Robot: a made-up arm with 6 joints.
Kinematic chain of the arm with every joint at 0, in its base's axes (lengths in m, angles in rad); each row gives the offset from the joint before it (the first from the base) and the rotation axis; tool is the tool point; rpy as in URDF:
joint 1: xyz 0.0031 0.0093 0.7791 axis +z
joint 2: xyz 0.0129 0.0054 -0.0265 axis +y
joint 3: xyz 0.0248 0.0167 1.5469 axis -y
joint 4: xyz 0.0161 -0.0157 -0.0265 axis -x
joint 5: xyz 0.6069 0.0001 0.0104 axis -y
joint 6: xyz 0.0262 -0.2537 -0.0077 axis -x
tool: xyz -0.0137 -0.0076 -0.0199 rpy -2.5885 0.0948 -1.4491
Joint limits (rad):
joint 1: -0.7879..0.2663
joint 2: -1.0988..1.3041
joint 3: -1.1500..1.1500
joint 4: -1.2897..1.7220
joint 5: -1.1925..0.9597
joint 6: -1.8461..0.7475
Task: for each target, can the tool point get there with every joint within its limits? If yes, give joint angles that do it. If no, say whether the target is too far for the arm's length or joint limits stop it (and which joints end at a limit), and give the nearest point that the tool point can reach.
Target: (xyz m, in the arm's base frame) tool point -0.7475 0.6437 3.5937
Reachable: no: too far | nearest point -0.5529 0.4792 2.8666 | short by 0.770 m
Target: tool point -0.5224 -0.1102 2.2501
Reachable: yes | joints -0.2278 -0.7583 0.0273 -0.3730 0.1877 0.1636
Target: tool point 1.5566 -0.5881 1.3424
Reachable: yes | joints -0.2275 0.8325 0.2292 -0.1830 0.0310 -0.7726
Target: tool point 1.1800 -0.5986 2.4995
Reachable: yes | joints -0.4060 0.4952 0.7848 1.2138 0.3340 0.4608
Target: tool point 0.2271 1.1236 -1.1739
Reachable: no: joint limits stop it (at a limit: joint 1, joint 2, joint 4, joint 5) | nearest point 1.1818 0.3862 0.5019 | short by 2.065 m
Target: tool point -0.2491 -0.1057 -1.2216
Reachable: no: joint limits stop it (at a limit: joint 1, joint 2, joint 4, joint 5) | nearest point 0.7367 -0.8299 0.5508 | short by 2.153 m
